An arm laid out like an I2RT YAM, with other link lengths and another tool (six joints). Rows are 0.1 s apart.
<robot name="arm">
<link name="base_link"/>
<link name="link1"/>
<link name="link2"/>
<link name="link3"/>
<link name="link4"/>
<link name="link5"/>
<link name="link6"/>
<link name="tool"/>
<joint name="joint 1" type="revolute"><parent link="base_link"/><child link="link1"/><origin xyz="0 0 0.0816" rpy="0 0 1.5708"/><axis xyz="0 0 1"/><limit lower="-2.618" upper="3.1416"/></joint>
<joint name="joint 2" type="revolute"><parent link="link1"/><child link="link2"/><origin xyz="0.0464 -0.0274 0.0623" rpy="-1.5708 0 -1.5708"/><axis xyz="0 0 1"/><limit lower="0" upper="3.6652"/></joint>
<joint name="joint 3" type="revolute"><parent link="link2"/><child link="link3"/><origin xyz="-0.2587 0 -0.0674" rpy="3.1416 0 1.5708"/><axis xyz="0 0 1"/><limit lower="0" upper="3.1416"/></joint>
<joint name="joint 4" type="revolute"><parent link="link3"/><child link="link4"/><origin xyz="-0.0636 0.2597 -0.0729" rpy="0 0 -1.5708"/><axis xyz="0 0 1"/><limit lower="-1.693" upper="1.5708"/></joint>
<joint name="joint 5" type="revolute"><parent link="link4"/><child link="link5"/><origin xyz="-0.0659 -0.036 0.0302" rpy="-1.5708 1.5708 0"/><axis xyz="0 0 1"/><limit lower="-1.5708" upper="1.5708"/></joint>
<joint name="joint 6" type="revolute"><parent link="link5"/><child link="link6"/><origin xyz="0 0.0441 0.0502" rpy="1.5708 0 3.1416"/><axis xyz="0 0 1"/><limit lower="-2.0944" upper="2.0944"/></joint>
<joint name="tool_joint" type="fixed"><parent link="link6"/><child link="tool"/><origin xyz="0.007 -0.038 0.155" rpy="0 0.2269 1.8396"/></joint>
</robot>
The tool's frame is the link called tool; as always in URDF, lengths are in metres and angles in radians.
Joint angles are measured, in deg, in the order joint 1, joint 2, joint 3, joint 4, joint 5, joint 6. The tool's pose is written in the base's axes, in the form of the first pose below.
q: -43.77, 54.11, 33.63, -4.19, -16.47, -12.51
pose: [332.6, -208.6, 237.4, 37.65, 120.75, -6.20]
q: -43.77, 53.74, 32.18, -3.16, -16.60, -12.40
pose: [331.3, -206.8, 231.2, 37.66, 120.76, -5.97]
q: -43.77, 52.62, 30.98, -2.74, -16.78, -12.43
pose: [329.0, -203.8, 229.3, 37.33, 120.50, -5.99]
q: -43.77, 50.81, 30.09, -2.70, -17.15, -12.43
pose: [326.4, -199.5, 232.8, 36.59, 119.74, -6.11]
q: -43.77, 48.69, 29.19, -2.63, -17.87, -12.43
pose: [323.9, -193.9, 238.0, 35.40, 118.73, -6.07]
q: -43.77, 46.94, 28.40, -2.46, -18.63, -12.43
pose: [322.2, -188.7, 242.4, 34.25, 117.86, -5.93]
